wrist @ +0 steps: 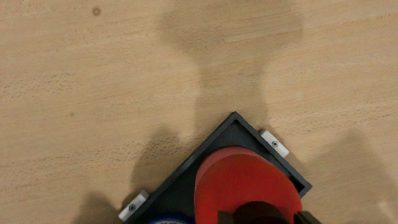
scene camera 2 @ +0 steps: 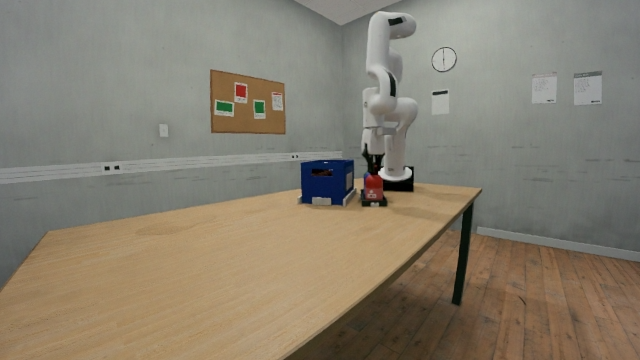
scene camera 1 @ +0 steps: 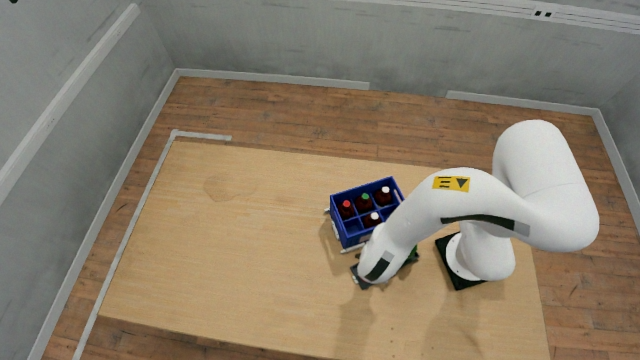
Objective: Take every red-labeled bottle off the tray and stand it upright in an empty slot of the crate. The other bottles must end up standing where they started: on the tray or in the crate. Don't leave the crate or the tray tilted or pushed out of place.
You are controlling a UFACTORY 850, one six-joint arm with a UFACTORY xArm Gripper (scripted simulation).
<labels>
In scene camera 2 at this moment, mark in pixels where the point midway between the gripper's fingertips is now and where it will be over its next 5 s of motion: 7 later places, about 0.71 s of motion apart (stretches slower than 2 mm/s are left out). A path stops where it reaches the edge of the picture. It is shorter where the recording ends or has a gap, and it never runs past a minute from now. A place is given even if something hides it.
The gripper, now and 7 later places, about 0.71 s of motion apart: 374, 171; 374, 170; 374, 169; 374, 167; 374, 163; 374, 157; 374, 150; 373, 143
</labels>
